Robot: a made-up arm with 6 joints.
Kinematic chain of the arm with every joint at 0, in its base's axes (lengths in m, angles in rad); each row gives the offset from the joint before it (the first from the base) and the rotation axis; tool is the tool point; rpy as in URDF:
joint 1: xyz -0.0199 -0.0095 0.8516 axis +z
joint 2: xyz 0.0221 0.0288 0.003 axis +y
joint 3: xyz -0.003 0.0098 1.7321 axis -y
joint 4: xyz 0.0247 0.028 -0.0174 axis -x
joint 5: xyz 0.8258 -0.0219 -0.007 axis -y
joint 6: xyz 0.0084 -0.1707 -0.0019 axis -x
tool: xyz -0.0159 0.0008 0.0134 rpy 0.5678 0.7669 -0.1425
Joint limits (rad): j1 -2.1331..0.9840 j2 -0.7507..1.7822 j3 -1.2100..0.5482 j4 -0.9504..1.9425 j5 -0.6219..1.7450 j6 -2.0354..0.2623
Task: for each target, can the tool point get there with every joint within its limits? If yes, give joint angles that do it. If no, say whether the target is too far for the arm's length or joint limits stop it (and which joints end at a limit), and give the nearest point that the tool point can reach.
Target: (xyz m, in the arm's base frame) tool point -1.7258 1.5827 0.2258
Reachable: no: joint limits stop it (at a limit: joint 1, joint 2, joint 3, joint 4, joint 5) | nearest point 0.3583 0.8192 0.2053 | short by 2.220 m
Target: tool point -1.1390 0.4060 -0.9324
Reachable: no: joint limits stop it (at a limit: joint 1, joint 2, joint 5, joint 6) | nearest point -0.7233 -0.8657 -0.1040 | short by 1.574 m
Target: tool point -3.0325 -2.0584 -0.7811
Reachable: no: too far | nearest point -1.2495 -1.7642 -0.1897 | short by 1.901 m
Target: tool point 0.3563 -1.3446 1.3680
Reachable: yes | joints -1.2166 0.6988 -0.4331 -0.4762 0.9958 -1.1778
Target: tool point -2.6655 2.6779 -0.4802
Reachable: no: too far | nearest point 0.4769 0.9976 -0.1283 | short by 3.581 m
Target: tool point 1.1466 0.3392 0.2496
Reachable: yes | joints 0.3997 1.5497 -0.7483 0.2027 0.0393 -0.9837
